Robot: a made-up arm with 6 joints.
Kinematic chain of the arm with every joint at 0, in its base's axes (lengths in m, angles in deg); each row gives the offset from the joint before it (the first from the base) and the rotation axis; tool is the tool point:
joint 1: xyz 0 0 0.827 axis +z
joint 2: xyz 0.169 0 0 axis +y
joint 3: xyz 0 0 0.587 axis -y
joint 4: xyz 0 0 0.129 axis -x
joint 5: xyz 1.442 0 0 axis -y
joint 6: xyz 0.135 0 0 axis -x
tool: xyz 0 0 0
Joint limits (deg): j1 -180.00..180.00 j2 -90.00..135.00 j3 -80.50..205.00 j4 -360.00..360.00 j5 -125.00..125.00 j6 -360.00..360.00
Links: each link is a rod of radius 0.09 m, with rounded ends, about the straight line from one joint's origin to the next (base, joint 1, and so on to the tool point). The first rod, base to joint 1, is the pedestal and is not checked.
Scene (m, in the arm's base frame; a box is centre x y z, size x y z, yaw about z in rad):
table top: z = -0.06
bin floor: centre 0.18 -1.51 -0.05 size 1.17 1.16 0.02 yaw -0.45
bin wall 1: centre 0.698 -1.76 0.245 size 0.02 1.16 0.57 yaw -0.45
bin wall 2: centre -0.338 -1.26 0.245 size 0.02 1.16 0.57 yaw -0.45
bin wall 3: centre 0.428 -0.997 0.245 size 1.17 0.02 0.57 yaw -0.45
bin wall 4: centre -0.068 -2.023 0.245 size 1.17 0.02 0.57 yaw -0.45
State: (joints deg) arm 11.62 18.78 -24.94 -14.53 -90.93 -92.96
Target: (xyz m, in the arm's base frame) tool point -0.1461 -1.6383 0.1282
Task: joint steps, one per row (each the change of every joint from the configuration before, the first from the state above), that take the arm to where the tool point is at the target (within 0.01 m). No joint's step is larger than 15 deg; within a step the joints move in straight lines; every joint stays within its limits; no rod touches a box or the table.
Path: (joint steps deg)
1: -13.08 -1.46 10.92 11.00 2.40 -9.26
2: -13.08 -1.46 10.93 11.00 2.39 -9.26
3: -13.08 -1.47 10.92 11.01 2.40 -9.26
4: -13.07 -1.46 10.93 11.00 2.39 -9.26
5: -13.08 -1.46 10.92 11.00 2.40 -9.26
6: -13.08 -1.46 10.93 11.00 2.40 -9.26
7: -7.19 10.29 -8.93 -14.48 0.17 13.89
8: -7.19 10.29 -8.93 -14.48 0.16 13.89
9: -7.19 10.29 -8.94 -14.49 0.17 13.89
10: -7.19 10.29 -8.93 -14.48 0.17 13.89

